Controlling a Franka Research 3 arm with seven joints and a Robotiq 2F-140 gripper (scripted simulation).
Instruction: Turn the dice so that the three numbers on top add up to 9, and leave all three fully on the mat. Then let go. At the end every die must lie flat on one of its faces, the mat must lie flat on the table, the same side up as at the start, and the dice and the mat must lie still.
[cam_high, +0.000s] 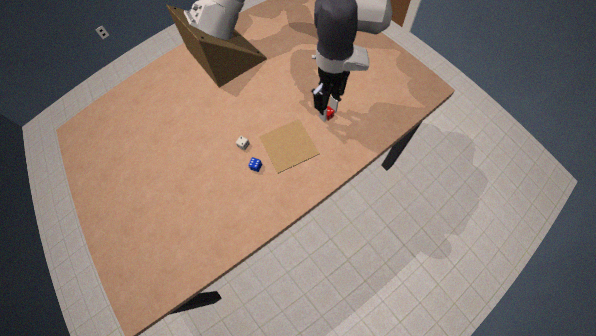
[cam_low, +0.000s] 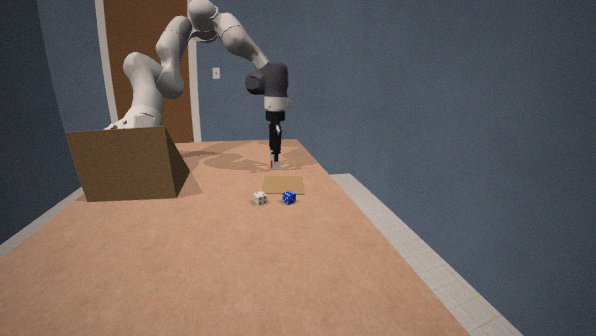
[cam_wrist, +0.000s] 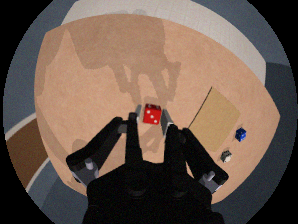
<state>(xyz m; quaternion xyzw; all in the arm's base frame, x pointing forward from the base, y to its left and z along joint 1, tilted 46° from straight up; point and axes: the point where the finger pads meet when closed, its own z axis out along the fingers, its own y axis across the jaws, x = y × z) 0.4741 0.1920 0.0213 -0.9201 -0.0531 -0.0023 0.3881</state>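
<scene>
The red die is 20 mm below my hand. From my hand the other things lie so: white die 70 mm behind, 280 mm to the right, 20 mm below; then blue die 10 mm ahead, 290 mm to the right, 20 mm below; then tan mat 10 mm ahead, 170 mm to the right, 30 mm below.
</scene>
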